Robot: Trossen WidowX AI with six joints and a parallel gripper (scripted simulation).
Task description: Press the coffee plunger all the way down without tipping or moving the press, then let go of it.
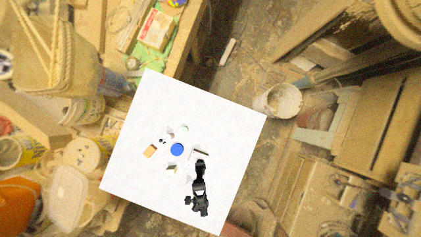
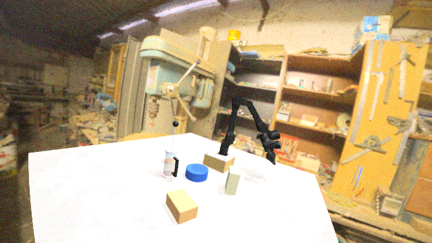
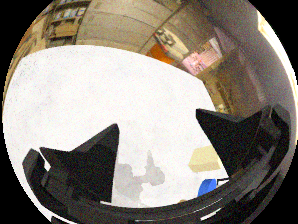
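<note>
Right now the coffee press is 49 cm to the right of my gripper tip and 30 cm ahead of it. From my gripper tip the other things lie so: blue round disc 39 cm to the right, 20 cm ahead, 11 cm below.
</note>
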